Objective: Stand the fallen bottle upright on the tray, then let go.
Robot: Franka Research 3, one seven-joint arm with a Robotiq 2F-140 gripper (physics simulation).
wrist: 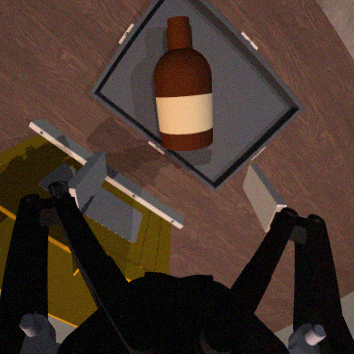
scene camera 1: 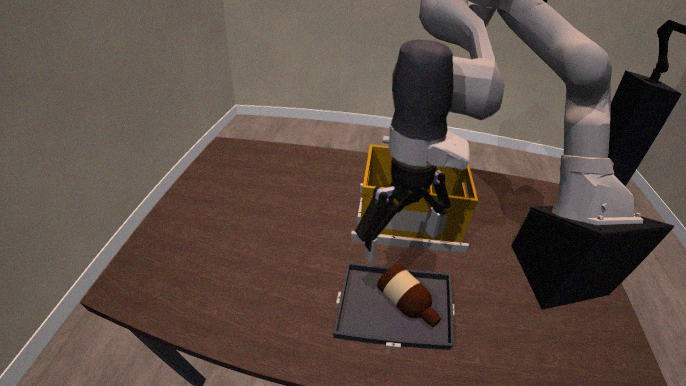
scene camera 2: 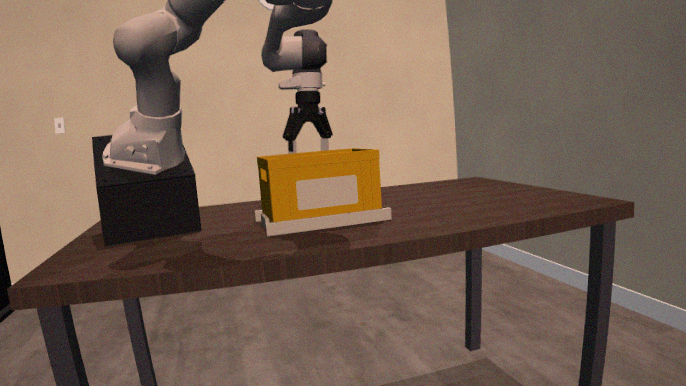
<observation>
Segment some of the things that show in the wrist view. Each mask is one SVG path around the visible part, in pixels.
My gripper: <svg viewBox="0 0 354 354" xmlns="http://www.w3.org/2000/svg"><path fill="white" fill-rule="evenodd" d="M19 201L0 292L0 354L354 354L354 341L342 316L336 273L324 220L316 214L309 214L307 218L298 216L295 210L286 207L284 200L257 164L249 163L242 187L264 231L267 233L230 289L222 283L213 280L212 275L207 274L175 277L162 272L144 271L144 276L132 279L129 282L126 280L112 257L106 255L83 217L88 205L106 177L105 152L102 150L96 150L68 183L62 180L50 183L48 185L49 198L40 198L37 193L30 193L24 195ZM294 241L293 332L288 337L288 347L286 348L284 343L254 314L254 311L271 279L271 275L287 240ZM53 224L59 225L72 257L97 307L97 310L71 331L61 343L55 341L55 329L47 319L48 225Z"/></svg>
A brown bottle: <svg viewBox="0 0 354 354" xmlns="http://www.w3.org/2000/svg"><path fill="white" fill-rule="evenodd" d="M173 16L167 18L166 36L168 51L160 56L153 71L161 146L169 150L195 150L206 147L213 142L211 70L206 58L192 48L189 17Z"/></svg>
</observation>
